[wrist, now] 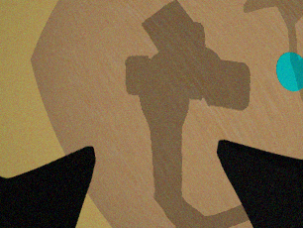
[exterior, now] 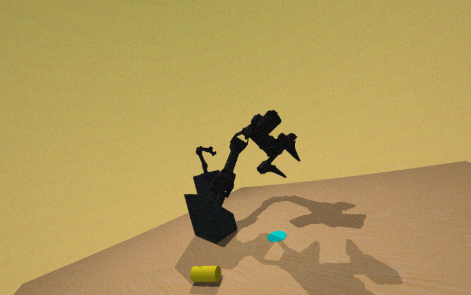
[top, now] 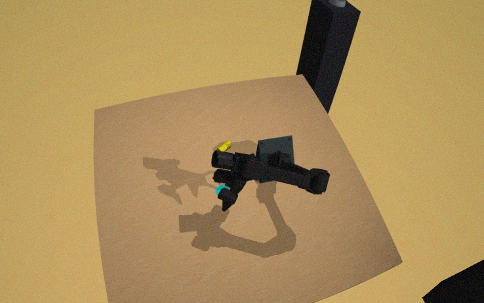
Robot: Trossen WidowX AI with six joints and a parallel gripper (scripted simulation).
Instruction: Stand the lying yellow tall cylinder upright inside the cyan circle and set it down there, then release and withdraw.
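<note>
Now: the yellow tall cylinder 370 mm to the right of my gripper tip, 160 mm below it and 150 mm behind it. From my gripper tip the other things lie so: cyan circle 170 mm below, 160 mm to the right, 50 mm behind.
</note>
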